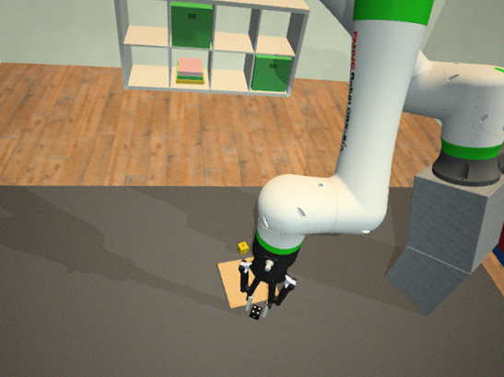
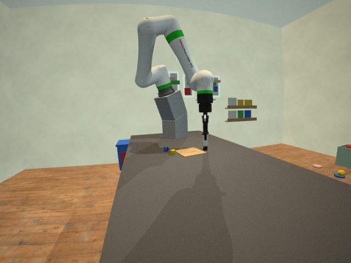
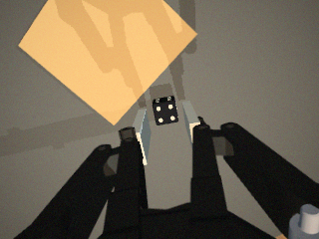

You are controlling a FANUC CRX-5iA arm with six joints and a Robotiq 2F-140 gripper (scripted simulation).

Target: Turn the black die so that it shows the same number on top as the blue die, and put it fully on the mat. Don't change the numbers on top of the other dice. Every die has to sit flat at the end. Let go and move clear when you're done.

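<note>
Now: the black die 50 mm below my hand. From my hand the other things lie so: blue die: 230 mm to the right, 90 mm behind, 50 mm below; then yellow die: 210 mm to the right, 50 mm below, 10 mm behind; then tan mat: 100 mm to the right, 60 mm below.
</note>
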